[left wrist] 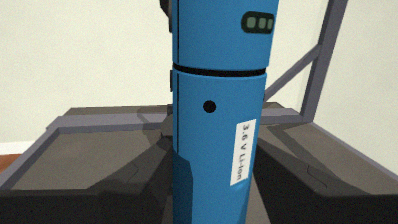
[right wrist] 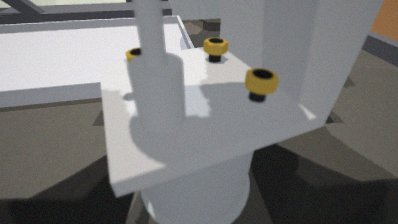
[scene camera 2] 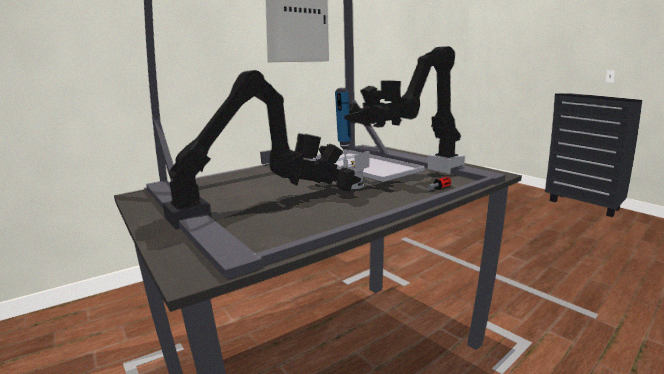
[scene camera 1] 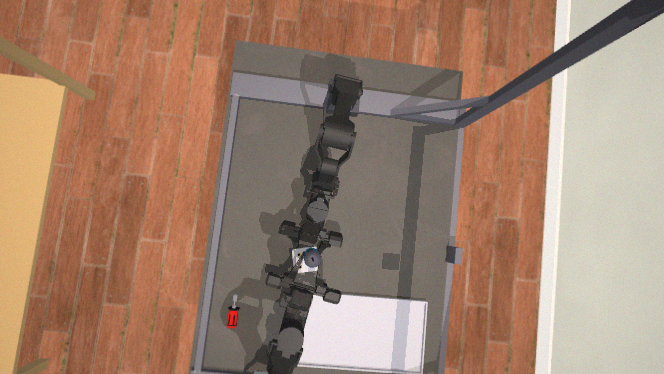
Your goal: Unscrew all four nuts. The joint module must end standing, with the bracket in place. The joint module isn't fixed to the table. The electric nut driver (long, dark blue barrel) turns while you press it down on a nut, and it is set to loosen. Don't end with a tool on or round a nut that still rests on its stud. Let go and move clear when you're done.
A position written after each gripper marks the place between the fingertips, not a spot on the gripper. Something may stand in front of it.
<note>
In view: the left gripper (scene camera 1: 312, 253), the right gripper (scene camera 1: 305, 259), a blue electric nut driver (scene camera 2: 341, 94), a white tray (scene camera 2: 381, 166), a white bracket (right wrist: 312, 55) and a nut (right wrist: 261, 81).
The blue electric nut driver also shows in the left wrist view (left wrist: 219, 76). The white tray shows as well in the right wrist view (right wrist: 67, 51). The left gripper also shows in the left wrist view (left wrist: 211, 144) and in scene camera 2 (scene camera 2: 340, 116). The left wrist view misses the white tray: it is out of frame. The left wrist view misses the white bracket: it is out of frame.
</note>
